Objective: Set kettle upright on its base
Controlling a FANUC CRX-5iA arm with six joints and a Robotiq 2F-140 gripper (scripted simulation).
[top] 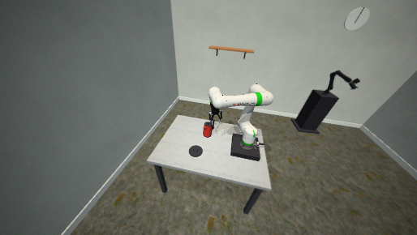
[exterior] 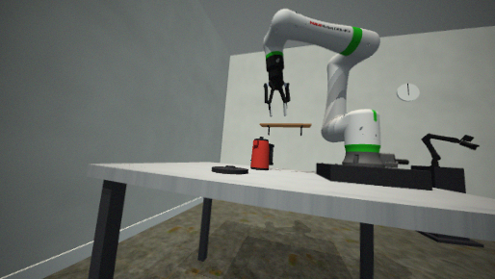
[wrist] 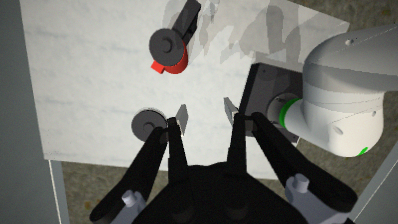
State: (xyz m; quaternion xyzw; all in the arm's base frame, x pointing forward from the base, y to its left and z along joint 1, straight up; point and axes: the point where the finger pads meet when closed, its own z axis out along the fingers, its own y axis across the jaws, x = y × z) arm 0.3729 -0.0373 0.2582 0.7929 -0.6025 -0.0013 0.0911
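Right now the red kettle is 70 mm ahead of my hand, 150 mm to the right of it and 220 mm below it. Also, from my hand: round black base: 190 mm ahead, 160 mm to the left, 310 mm below.
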